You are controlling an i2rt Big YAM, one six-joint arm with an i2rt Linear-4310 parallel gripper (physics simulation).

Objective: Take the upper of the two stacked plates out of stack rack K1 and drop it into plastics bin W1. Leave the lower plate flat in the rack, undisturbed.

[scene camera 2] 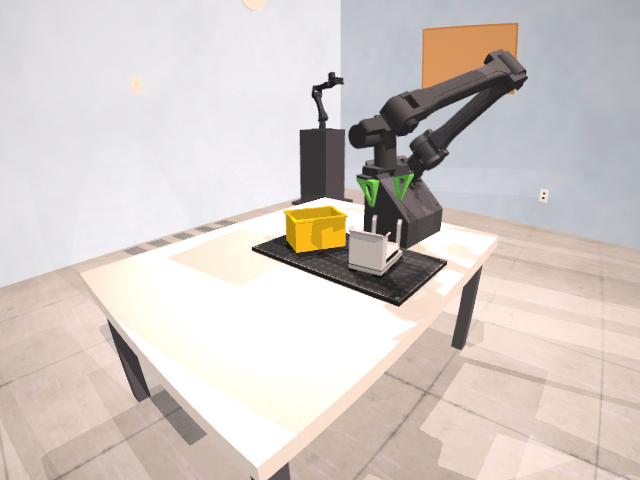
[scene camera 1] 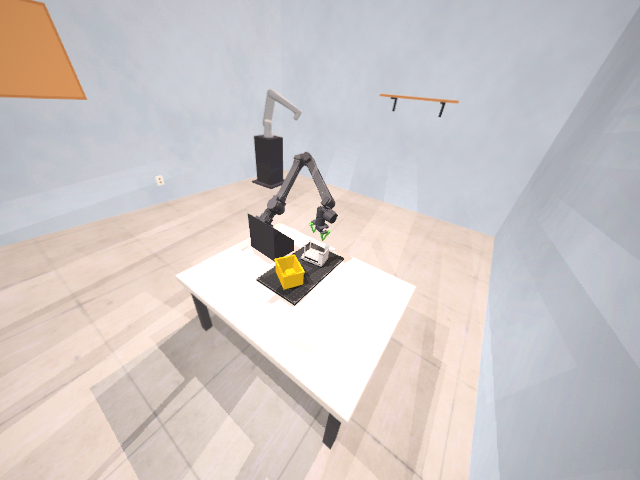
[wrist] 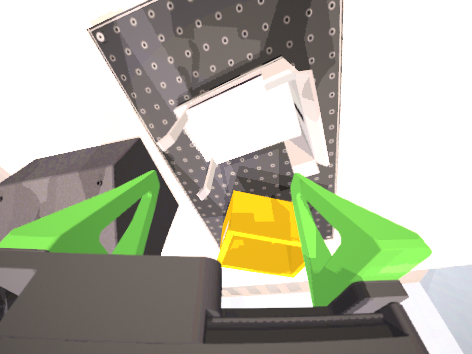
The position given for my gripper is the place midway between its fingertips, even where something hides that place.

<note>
I see my gripper (scene camera 2: 385,203) and a white plate (wrist: 247,118).
My gripper also shows in the wrist view (wrist: 225,178).
</note>
